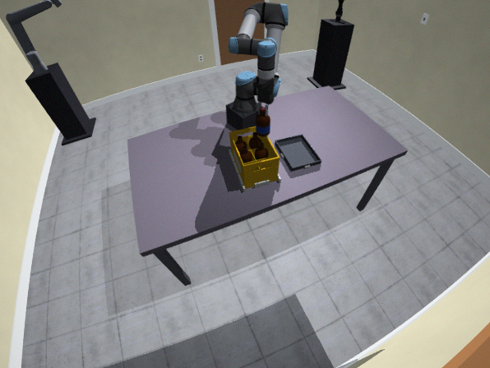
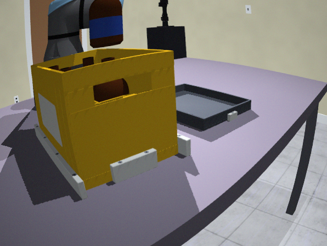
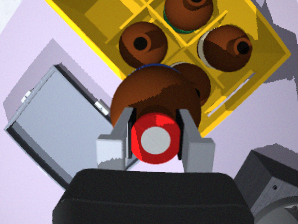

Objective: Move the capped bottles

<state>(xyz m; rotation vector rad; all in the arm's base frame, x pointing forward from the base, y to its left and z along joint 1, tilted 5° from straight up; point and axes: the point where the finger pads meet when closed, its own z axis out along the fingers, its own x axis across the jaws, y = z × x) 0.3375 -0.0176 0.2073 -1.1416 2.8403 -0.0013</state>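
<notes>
Right now my hand is 31 cm above the dark tray, 21 cm to the right of it and 3 cm short of it. From my hand the other things lie so: yellow crate (24 cm below, 8 cm to the right, 5 cm ahead).
</notes>
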